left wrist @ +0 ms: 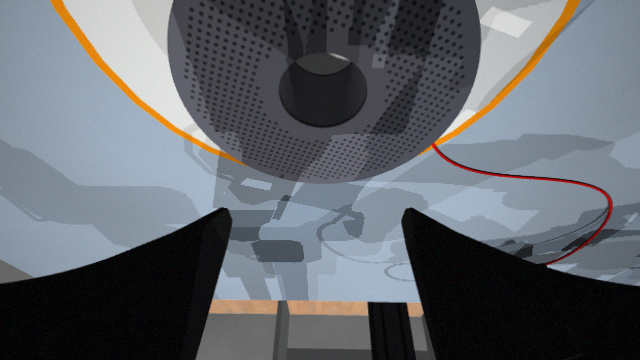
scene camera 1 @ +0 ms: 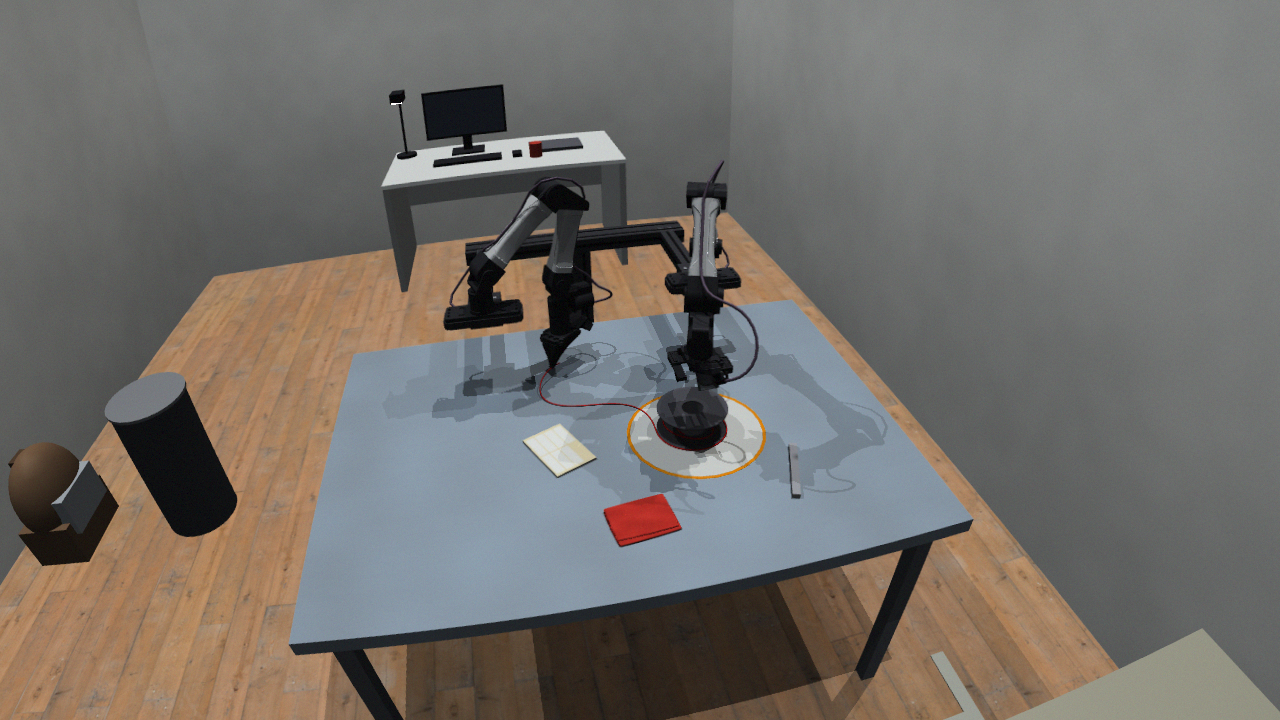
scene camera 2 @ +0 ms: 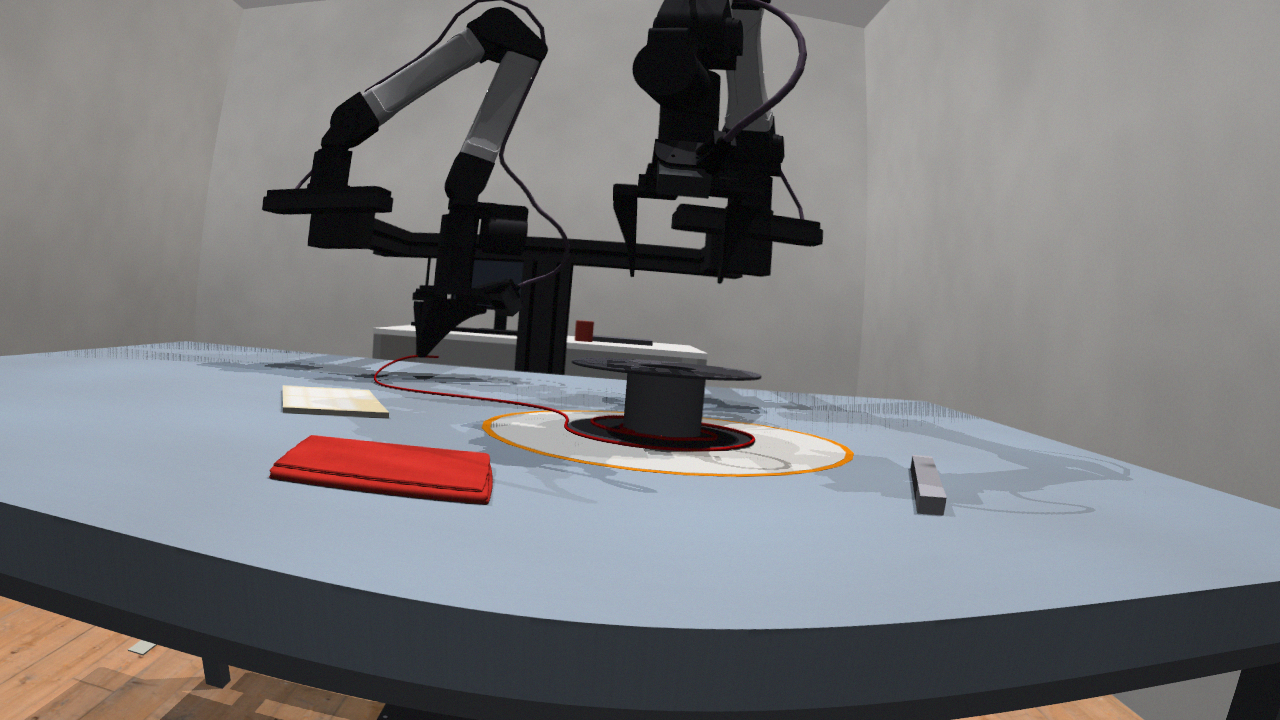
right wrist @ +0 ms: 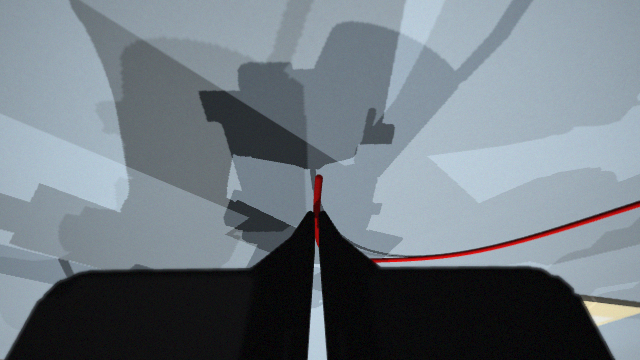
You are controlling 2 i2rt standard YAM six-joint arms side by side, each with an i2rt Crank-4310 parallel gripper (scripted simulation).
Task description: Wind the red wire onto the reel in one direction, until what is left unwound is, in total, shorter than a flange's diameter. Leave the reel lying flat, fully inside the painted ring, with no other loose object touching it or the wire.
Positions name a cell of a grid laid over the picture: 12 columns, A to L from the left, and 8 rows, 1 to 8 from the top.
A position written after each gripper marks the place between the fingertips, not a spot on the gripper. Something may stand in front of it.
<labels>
The left gripper shows in the left wrist view (F5), in scene camera 1 (G5) and in scene camera 2 (G4); in the right wrist view it is out of frame. A dark reel shows in the left wrist view (H2), in scene camera 1 (G5) and in scene camera 2 (G5); in the right wrist view it is out of frame.
</labels>
